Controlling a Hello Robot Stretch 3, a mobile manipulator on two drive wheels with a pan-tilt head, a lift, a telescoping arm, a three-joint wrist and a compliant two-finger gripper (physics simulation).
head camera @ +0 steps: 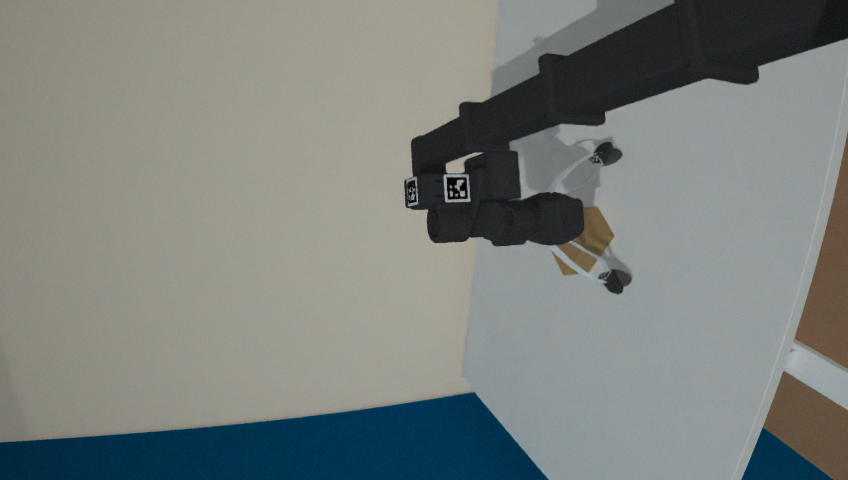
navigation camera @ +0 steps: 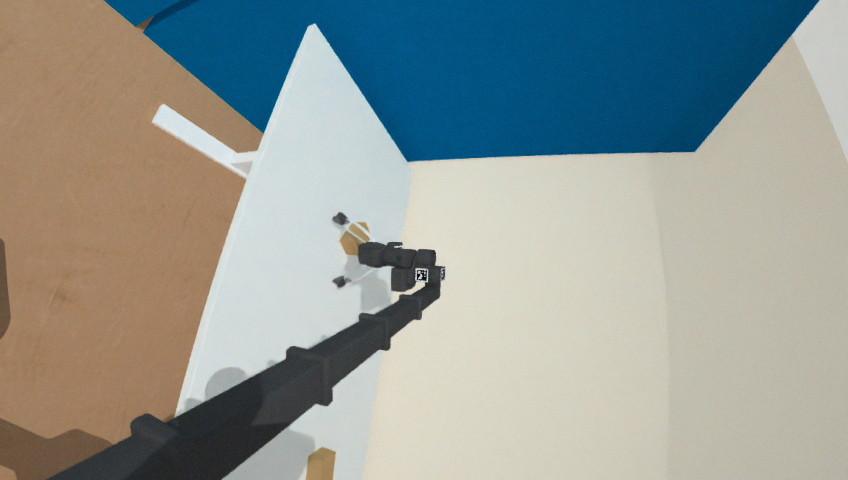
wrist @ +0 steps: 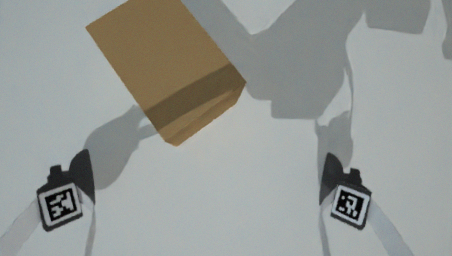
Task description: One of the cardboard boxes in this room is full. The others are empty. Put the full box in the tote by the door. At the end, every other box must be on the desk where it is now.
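Frame: origin at the robot's base, x left, y ahead, z down, level; millimetres.
Seen in the pictures: gripper, fingertip midpoint: (head camera: 620,217) (navigation camera: 335,249) (wrist: 210,170).
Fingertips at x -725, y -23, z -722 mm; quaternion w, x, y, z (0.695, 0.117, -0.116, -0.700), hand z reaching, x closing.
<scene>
Pixels of each thing's top centre, then the offset from my fingertips to it. "spot": a spot on its surface instead. Level surfaces: height alone.
- brown cardboard box, top centre: (wrist: 163,52) (head camera: 567,241) (navigation camera: 362,238) dx -71, dy +31, dz -48 mm
- white desk, surface height: dz +1 mm
- second brown box, top centre: (navigation camera: 327,472) dx +123, dy -618, dz -48 mm
- white desk leg, surface spot: (head camera: 818,371) spot: dx -86, dy +376, dz +697 mm
- brown floor, surface height: dz +722 mm
A brown cardboard box (head camera: 596,230) (navigation camera: 355,239) (wrist: 160,55) rests on the white desk (head camera: 684,356) (navigation camera: 285,178) (wrist: 400,150). My gripper (head camera: 612,217) (navigation camera: 340,249) (wrist: 210,170) is open and holds nothing. Its fingers are spread wide above the desk. In the wrist view the box lies ahead of the fingertips, left of centre, and is turned at an angle. In the head and navigation views the wrist hides part of it. A second brown box (navigation camera: 321,465) shows partly at the bottom edge of the navigation view. The tote does not show. Whether either box is full cannot be told.
A cream wall (head camera: 238,208) (navigation camera: 535,297) runs along the desk's back edge. A blue wall (head camera: 267,443) (navigation camera: 505,77) stands beyond its end. My extended arm (head camera: 624,71) (navigation camera: 297,380) reaches across the desk. A white desk leg (head camera: 818,371) (navigation camera: 196,136) and brown floor (navigation camera: 89,208) show past the front edge.
</scene>
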